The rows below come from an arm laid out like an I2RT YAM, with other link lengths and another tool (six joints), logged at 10 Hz.
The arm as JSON. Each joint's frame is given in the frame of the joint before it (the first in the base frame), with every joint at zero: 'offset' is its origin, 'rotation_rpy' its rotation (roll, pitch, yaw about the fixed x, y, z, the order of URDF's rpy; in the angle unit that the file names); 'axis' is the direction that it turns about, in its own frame. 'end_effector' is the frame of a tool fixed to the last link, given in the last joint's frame.
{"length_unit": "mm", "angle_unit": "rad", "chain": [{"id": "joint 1", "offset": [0.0, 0.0, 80.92], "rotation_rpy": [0.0, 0.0, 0.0], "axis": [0.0, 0.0, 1.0]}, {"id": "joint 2", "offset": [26.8, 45.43, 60.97], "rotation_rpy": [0.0, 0.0, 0.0], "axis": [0.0, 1.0, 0.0]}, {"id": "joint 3", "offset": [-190.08, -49.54, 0.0], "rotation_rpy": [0.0, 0.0, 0.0], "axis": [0.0, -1.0, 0.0]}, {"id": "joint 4", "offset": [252.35, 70.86, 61.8], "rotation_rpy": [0.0, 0.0, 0.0], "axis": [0.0, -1.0, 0.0]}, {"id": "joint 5", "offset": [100.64, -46.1, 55.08], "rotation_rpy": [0.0, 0.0, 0.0], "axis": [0.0, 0.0, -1.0]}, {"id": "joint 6", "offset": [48.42, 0.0, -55.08], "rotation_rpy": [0.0, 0.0, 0.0], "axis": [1.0, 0.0, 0.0]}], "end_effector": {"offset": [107.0, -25.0, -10.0], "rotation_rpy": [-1.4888, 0.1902, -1.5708]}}
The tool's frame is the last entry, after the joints.
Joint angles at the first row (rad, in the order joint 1, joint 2, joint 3, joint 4, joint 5, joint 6):
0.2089 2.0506 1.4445 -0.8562 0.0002 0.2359
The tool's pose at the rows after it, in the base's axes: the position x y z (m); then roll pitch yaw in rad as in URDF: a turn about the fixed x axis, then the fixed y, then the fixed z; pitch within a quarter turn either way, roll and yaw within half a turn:
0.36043 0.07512 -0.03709 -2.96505 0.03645 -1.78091
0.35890 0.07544 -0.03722 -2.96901 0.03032 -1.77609
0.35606 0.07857 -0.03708 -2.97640 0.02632 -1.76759
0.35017 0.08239 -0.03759 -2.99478 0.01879 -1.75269
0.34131 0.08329 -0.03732 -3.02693 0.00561 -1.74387
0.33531 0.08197 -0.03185 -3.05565 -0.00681 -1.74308
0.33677 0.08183 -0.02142 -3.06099 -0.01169 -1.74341
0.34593 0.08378 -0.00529 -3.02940 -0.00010 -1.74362
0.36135 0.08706 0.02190 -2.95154 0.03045 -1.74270
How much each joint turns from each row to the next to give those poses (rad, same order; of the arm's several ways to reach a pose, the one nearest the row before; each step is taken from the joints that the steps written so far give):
0.0026 0.0000 0.0064 -0.0138 0.0053 -0.0030
0.0034 0.0008 0.0004 -0.0057 0.0038 -0.0019
0.0104 0.0000 0.0008 -0.0091 0.0008 0.0015
0.0137 0.0015 0.0004 -0.0187 -0.0008 -0.0015
0.0080 0.0019 0.0034 -0.0363 -0.0011 -0.0012
0.0004 0.0000 0.0210 -0.0523 -0.0004 -0.0003
-0.0004 -0.0011 0.0400 -0.0480 0.0023 -0.0001
0.0000 -0.0195 0.0397 -0.0256 0.0023 0.0001
0.0000 -0.0580 0.0294 -0.0038 0.0038 0.0000

